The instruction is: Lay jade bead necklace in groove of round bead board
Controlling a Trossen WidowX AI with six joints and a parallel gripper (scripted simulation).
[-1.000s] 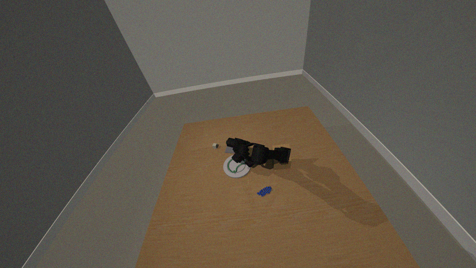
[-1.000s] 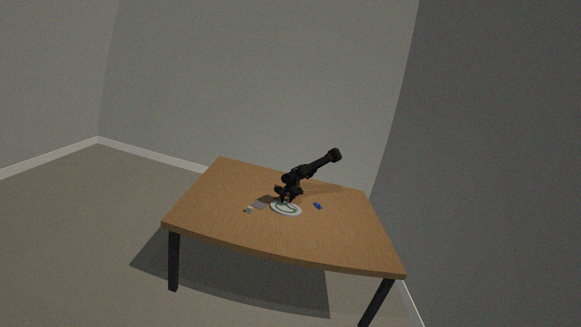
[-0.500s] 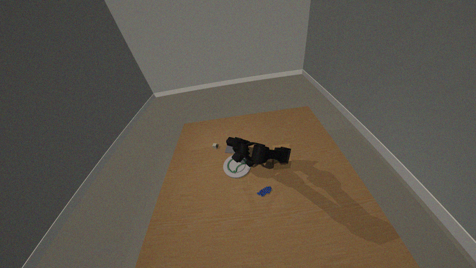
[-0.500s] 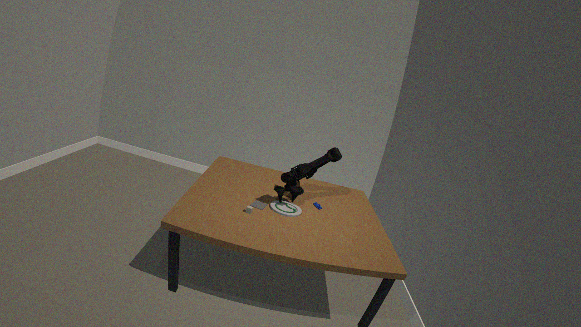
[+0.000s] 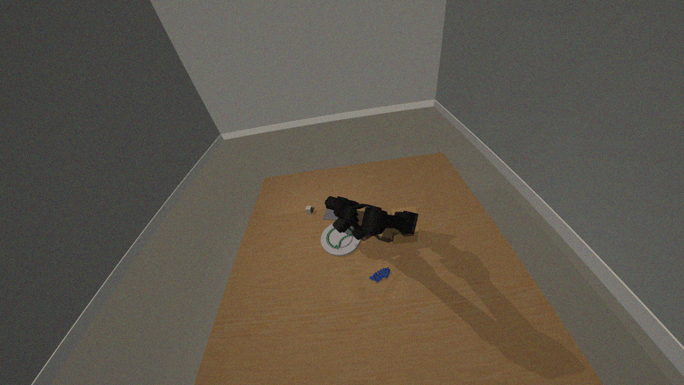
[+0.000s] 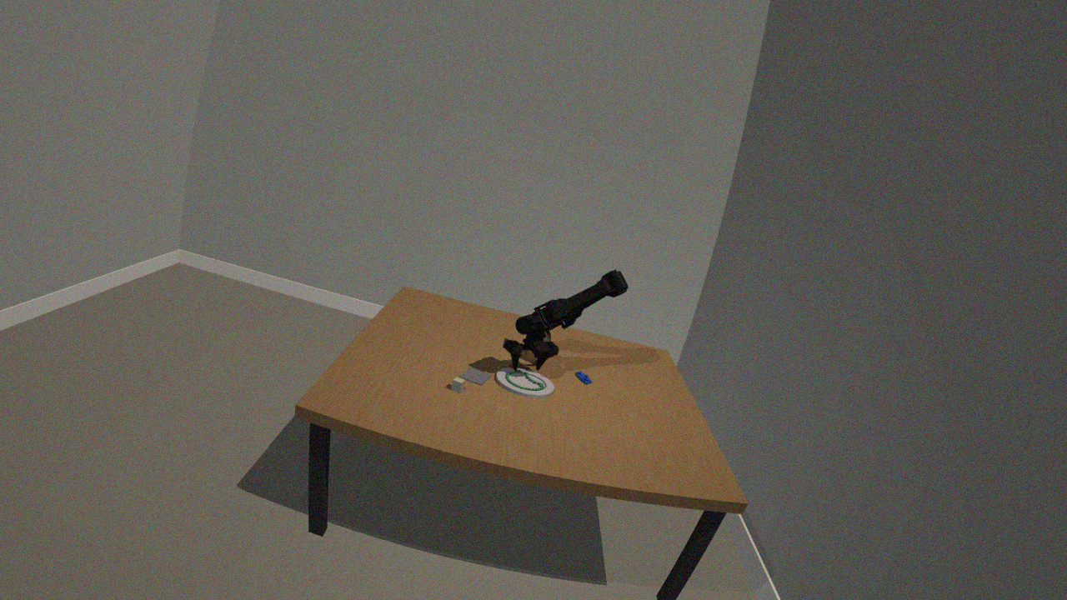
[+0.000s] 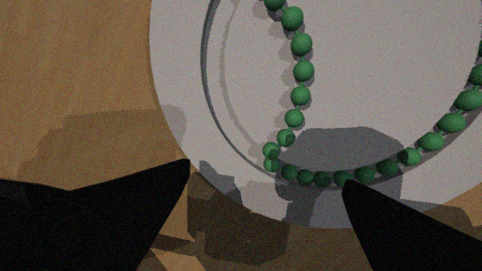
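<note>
The round bead board is 7 cm ahead of my gripper tip, 1 cm to the left of it and 1 cm below it. Round my gripper tip: pale block 25 cm ahead, 20 cm to the right, 1 cm below; then flat grey plate 16 cm to the right, 11 cm ahead, 2 cm below.
</note>
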